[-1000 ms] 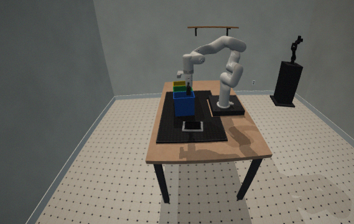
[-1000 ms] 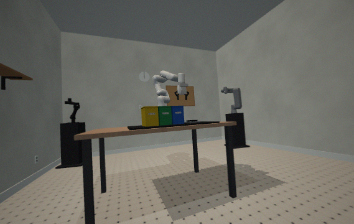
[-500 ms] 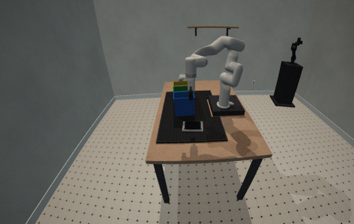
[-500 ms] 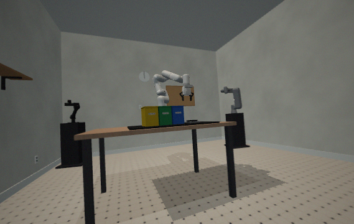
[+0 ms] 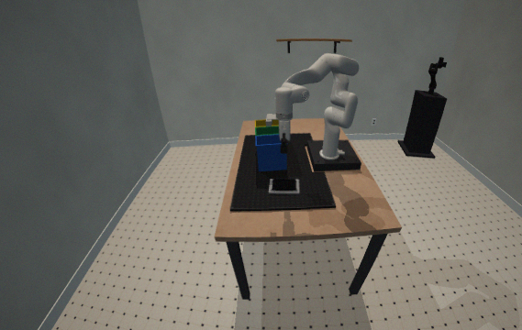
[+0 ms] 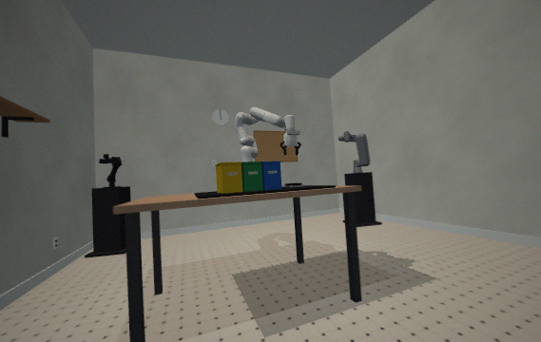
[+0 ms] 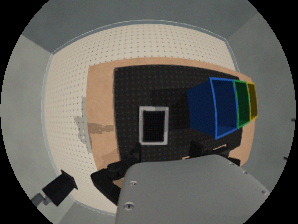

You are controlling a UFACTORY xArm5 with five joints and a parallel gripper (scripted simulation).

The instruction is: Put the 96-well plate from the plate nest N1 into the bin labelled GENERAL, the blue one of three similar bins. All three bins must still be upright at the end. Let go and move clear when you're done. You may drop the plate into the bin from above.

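Now: hand 23 cm above the 96-well plate. Also, from my hand: blue general bin: 11 cm ahead, 21 cm to the right, 16 cm below; grey plate nest: 24 cm below; green bin: 14 cm ahead, 33 cm to the right, 16 cm below.
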